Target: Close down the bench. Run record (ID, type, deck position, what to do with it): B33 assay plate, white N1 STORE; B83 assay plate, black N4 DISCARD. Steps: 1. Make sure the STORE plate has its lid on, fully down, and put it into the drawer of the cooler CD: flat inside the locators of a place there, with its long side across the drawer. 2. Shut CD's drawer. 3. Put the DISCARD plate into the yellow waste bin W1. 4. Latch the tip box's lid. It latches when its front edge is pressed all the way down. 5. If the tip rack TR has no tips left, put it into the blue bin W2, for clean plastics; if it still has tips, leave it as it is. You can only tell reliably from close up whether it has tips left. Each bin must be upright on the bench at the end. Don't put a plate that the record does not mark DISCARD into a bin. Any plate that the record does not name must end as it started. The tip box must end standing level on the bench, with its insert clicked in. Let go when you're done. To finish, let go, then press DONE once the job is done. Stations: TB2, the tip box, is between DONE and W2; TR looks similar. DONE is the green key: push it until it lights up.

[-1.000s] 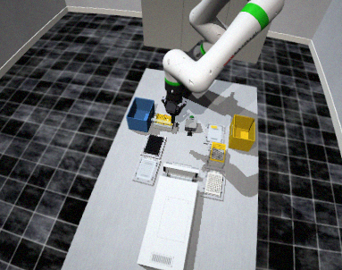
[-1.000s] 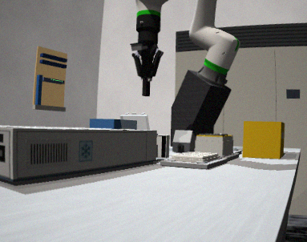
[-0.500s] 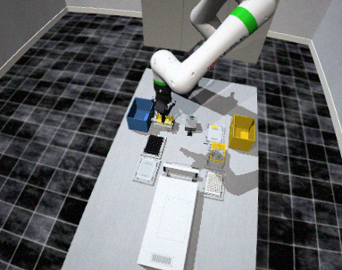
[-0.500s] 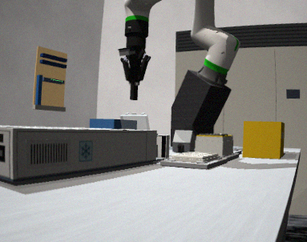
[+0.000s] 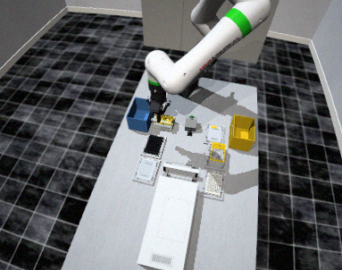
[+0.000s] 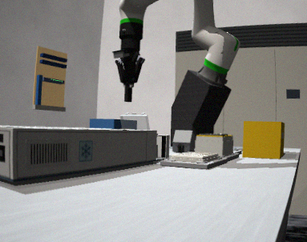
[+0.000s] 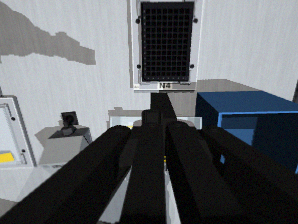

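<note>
The clear tip box lid lies 6 cm behind my hand and 12 cm below it. Also, from my hand: blue bin W2 (11 cm behind, 16 cm to the right, 18 cm below); black assay plate (6 cm ahead, 2 cm to the right, 20 cm below); yellow insert (12 cm behind, 17 cm below).
</note>
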